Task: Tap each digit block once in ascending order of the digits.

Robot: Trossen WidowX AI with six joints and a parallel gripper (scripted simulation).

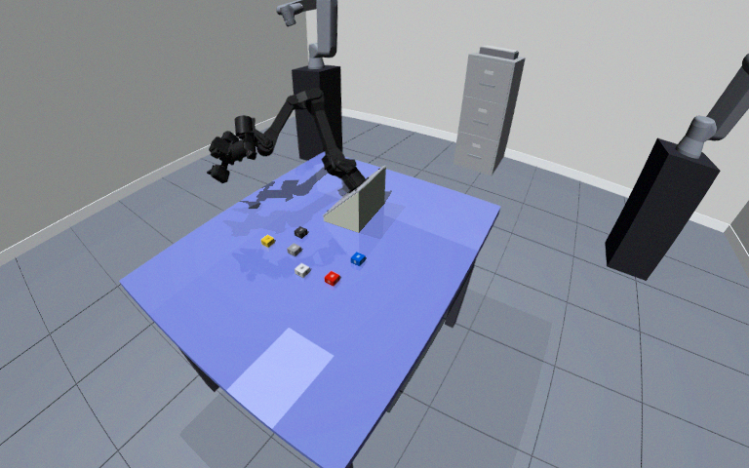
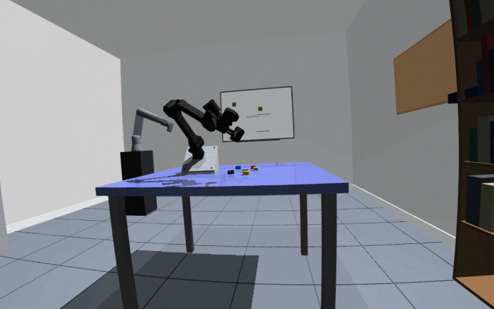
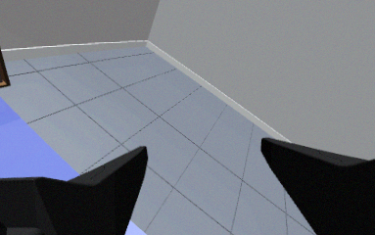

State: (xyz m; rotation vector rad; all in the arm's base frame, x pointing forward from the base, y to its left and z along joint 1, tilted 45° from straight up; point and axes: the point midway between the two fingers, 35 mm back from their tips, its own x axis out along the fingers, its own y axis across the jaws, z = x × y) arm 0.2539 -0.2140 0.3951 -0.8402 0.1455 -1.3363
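Right now my gripper tip is 60 cm to the right of the blue block 0, 20 cm above it and 4 cm past it. The rest, counted from my gripper tip: yellow block: 30 cm to the left, 20 cm below, 5 cm ahead; then grey block 2: 40 cm to the left, 20 cm below, 3 cm ahead; then dark block 1: 36 cm to the left, 20 cm below, 5 cm behind.
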